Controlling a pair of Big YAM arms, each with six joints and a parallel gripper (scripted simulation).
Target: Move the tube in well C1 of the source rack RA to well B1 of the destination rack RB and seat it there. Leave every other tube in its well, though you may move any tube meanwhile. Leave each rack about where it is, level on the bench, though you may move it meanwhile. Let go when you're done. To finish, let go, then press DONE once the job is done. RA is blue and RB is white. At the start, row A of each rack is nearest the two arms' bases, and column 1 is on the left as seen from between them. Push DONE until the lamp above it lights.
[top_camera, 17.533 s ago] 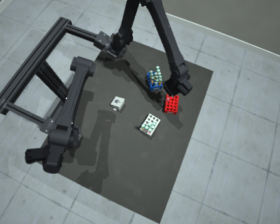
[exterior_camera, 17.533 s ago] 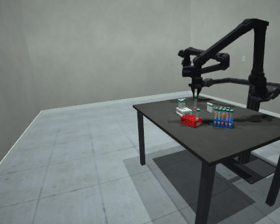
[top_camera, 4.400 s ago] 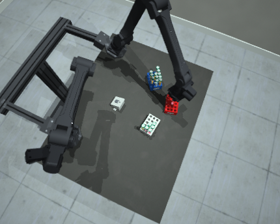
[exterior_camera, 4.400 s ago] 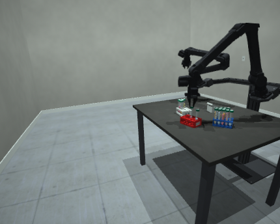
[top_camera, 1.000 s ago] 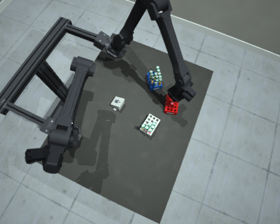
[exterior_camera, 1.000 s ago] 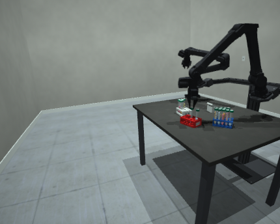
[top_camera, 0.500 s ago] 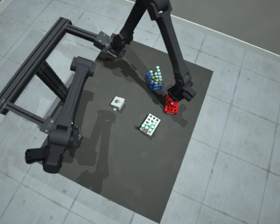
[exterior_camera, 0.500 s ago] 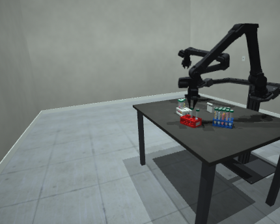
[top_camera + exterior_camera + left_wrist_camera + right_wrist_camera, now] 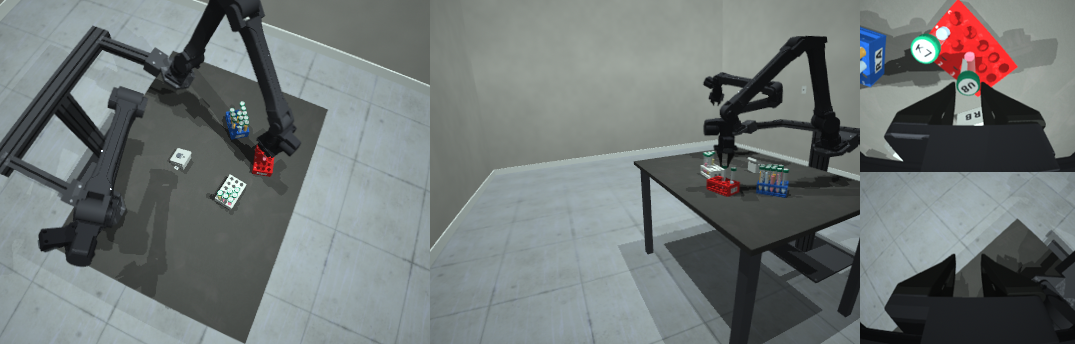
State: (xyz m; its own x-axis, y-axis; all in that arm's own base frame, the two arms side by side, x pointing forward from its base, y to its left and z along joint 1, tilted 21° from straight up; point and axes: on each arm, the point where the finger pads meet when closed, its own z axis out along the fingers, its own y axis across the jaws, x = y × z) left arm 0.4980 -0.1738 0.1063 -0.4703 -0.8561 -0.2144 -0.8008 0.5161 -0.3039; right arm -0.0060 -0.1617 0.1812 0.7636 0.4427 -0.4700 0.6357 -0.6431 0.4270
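My left hand is 6 cm above the tube. Round my left hand: white rack RB 20 cm to the right, 10 cm below, 8 cm behind; red rack 10 cm below, 1 cm ahead; white button box 36 cm behind, 14 cm to the right, 8 cm below.
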